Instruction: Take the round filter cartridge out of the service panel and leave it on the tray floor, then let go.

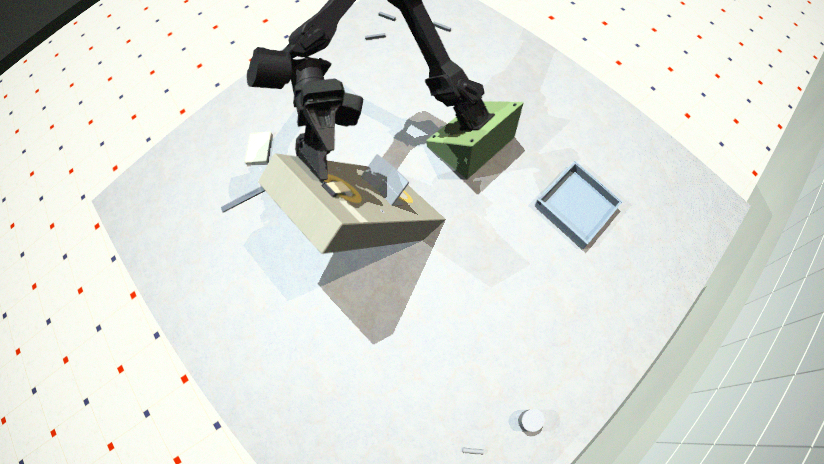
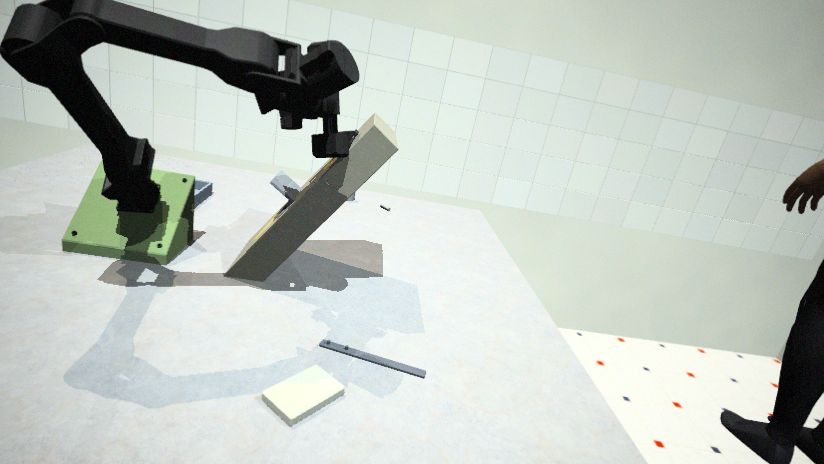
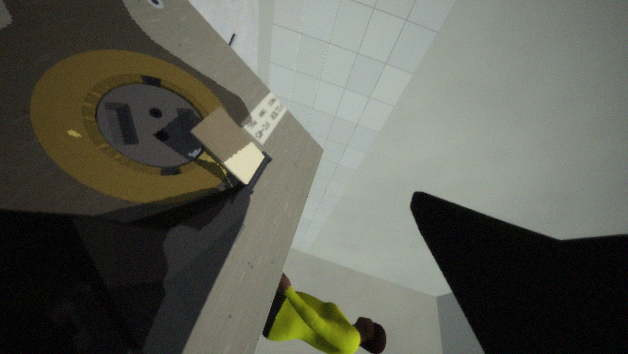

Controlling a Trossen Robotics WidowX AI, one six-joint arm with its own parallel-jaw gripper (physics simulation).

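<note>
The service panel (image 1: pixel 305 204) (image 2: pixel 311 213) (image 3: pixel 280 200) is a beige box, steeply tilted. The filter cartridge (image 3: pixel 142 115), a grey round disc with slots and two dark holes, sits in the panel inside a yellow ring (image 3: pixel 55 110). A beige tab (image 1: pixel 340 187) (image 3: pixel 222 132) with a dark edge piece stands out over the ring's edge, beside a printed label. My gripper (image 1: pixel 324 172) (image 2: pixel 333 147) (image 3: pixel 331 196) is open and empty. One finger is close against the tab's dark edge; contact is unclear. The other finger hangs off the panel's far side. The blue tray (image 1: pixel 578 207) (image 2: pixel 202 191) is empty.
A translucent flap (image 1: pixel 389 178) (image 2: pixel 283 183) stands up from the panel's lower part. The green arm base (image 1: pixel 495 144) (image 2: pixel 86 224) stands between panel and tray. A pale block (image 1: pixel 258 148) (image 2: pixel 302 394), a grey bar (image 1: pixel 242 199) (image 2: pixel 374 360) and a white cylinder (image 1: pixel 531 421) lie around.
</note>
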